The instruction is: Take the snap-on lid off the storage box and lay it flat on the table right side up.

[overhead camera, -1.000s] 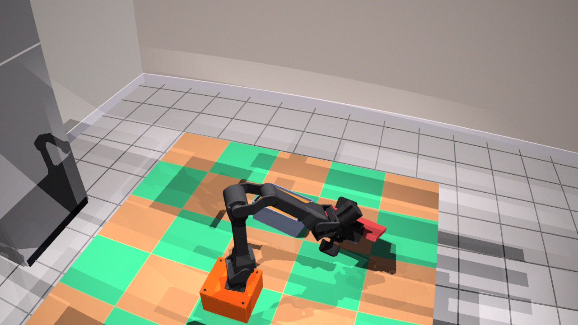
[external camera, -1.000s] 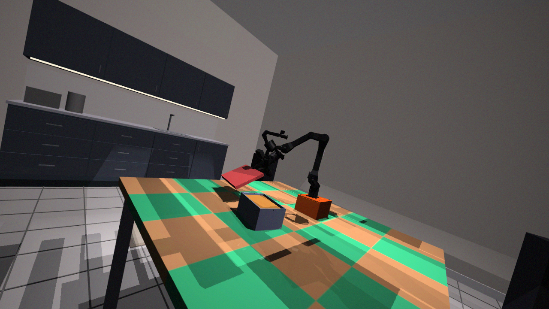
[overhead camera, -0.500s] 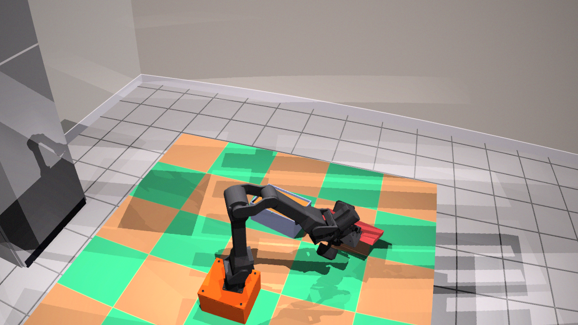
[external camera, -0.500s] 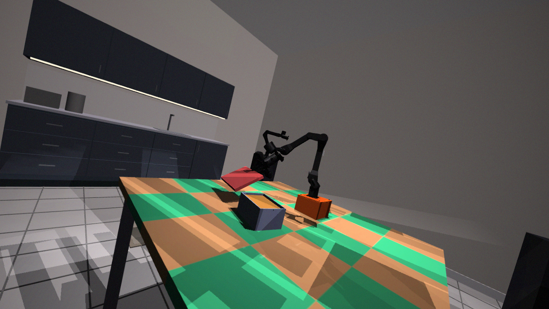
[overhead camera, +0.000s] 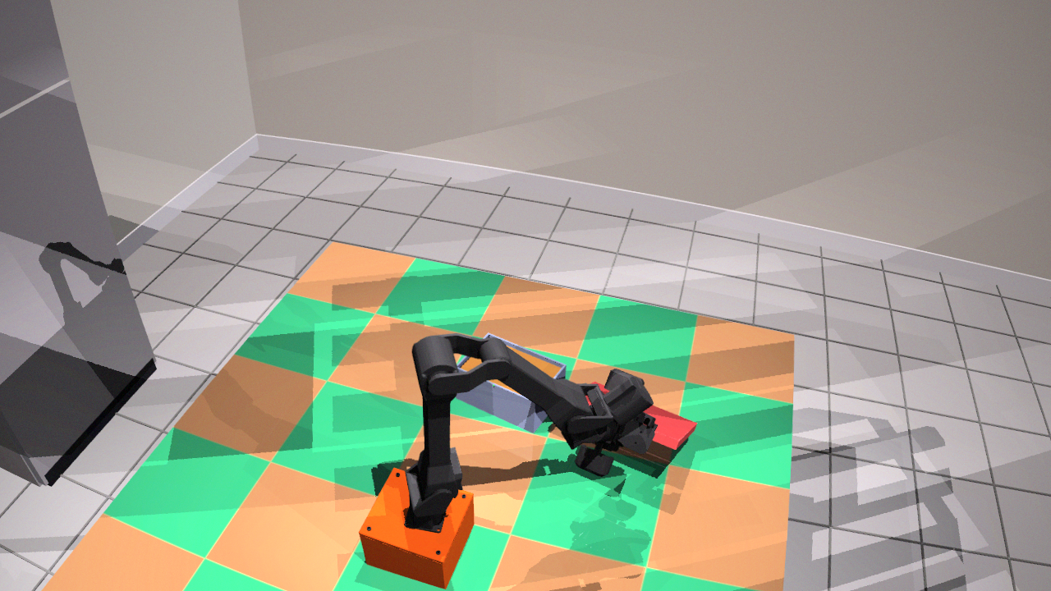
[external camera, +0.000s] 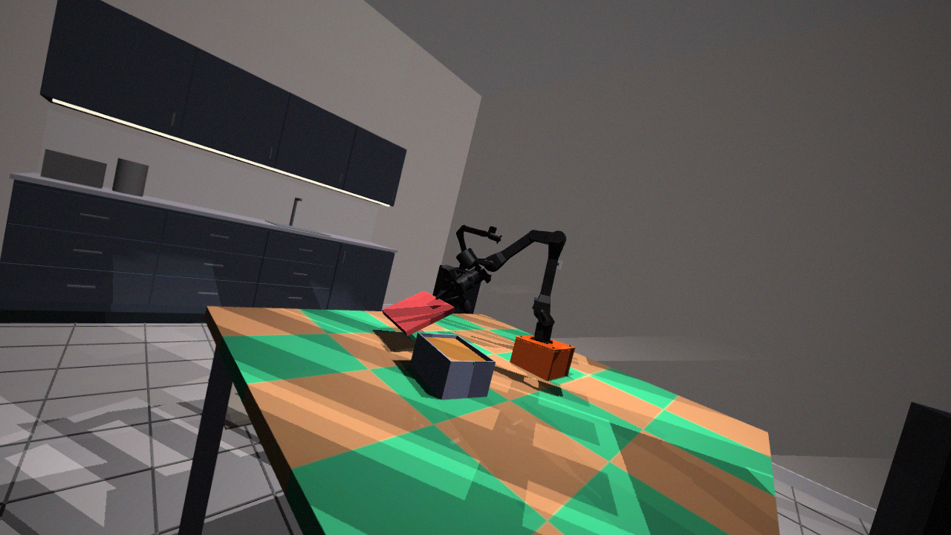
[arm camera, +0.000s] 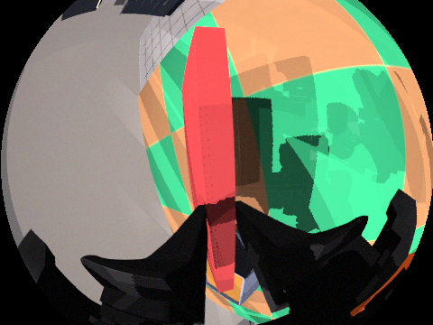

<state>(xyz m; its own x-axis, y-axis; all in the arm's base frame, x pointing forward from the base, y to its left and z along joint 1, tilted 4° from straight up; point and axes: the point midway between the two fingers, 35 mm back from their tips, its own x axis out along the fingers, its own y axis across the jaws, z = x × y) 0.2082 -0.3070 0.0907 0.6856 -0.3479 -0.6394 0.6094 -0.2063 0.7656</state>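
My gripper tip is 70 mm short of the red lid, 40 mm above it and 30 mm to the left of it. Round my gripper tip: storage box: 230 mm to the left, 180 mm ahead, 100 mm below.
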